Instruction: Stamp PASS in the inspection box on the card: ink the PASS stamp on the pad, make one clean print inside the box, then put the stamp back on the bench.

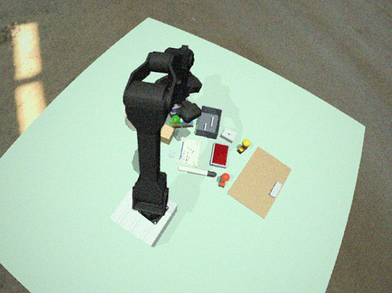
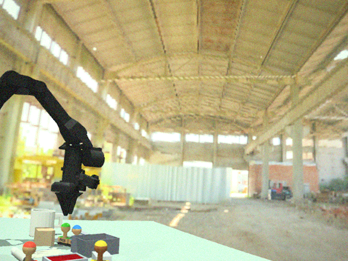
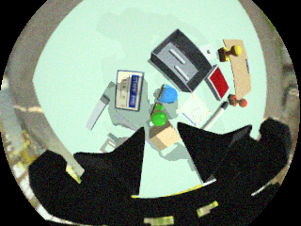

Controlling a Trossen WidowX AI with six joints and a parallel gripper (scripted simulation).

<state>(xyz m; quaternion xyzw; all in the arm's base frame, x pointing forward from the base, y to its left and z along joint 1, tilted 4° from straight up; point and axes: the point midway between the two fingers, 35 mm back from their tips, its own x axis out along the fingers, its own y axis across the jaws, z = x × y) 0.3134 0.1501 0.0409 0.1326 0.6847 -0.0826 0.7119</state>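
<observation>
Now: the PASS stamp 7 cm below my gripper tip. Round my gripper tip: blue-knob stamp: 3 cm ahead, 3 cm to the right, 7 cm below; cardboard box: 6 cm behind, 7 cm below; grey tray: 8 cm ahead, 10 cm to the right, 8 cm below.
</observation>
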